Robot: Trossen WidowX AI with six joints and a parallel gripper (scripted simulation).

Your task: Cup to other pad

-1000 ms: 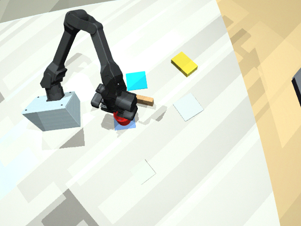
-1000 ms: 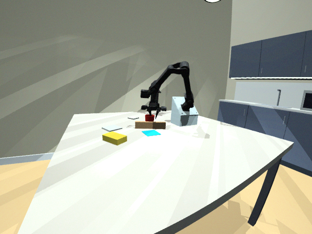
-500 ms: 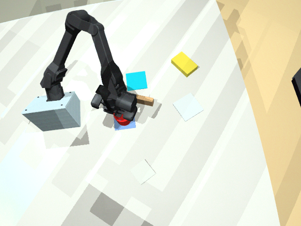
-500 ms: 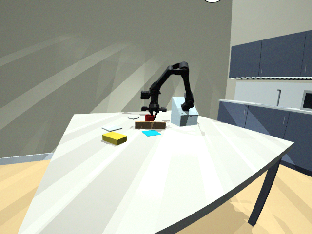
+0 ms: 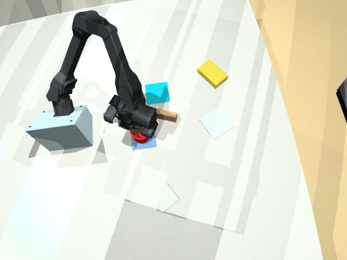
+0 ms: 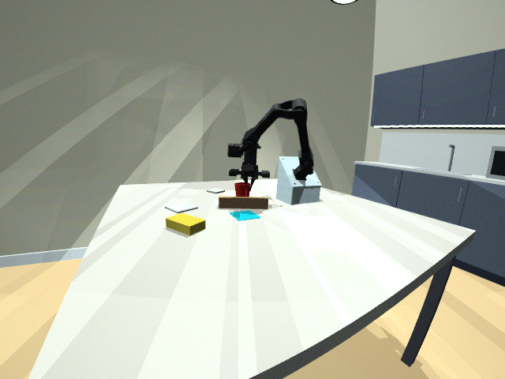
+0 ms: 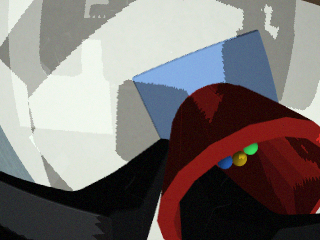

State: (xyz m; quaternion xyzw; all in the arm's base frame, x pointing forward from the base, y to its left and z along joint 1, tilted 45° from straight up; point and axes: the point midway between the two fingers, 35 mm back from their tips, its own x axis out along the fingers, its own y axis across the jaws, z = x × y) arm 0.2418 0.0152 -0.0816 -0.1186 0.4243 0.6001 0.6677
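Now: the cyan pad 90 mm ahead of my gripper tip, 180 mm to the left of it and 60 mm below it. From my gripper tip the other things lie so: wooden bar 60 mm ahead, 80 mm to the left, 40 mm below; blue pad 30 mm ahead, 10 mm to the right, 60 mm below; red cup 30 mm ahead, 20 mm to the right.
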